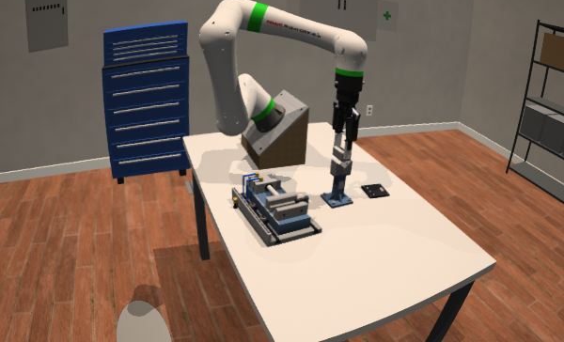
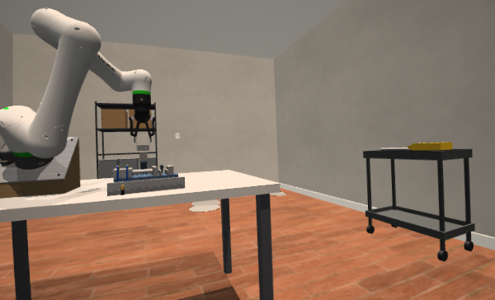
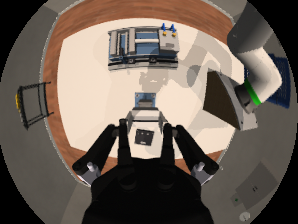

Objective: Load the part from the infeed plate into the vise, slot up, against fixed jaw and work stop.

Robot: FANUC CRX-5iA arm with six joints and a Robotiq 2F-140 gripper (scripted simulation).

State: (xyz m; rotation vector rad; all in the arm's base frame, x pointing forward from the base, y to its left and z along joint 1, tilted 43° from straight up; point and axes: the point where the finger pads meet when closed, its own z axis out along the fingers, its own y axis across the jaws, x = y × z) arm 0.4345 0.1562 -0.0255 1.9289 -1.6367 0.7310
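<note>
Right now the part is 2 cm below my hand. Also, from my hand: dark infeed plate: 21 cm below, 18 cm to the left, 2 cm behind.
</note>
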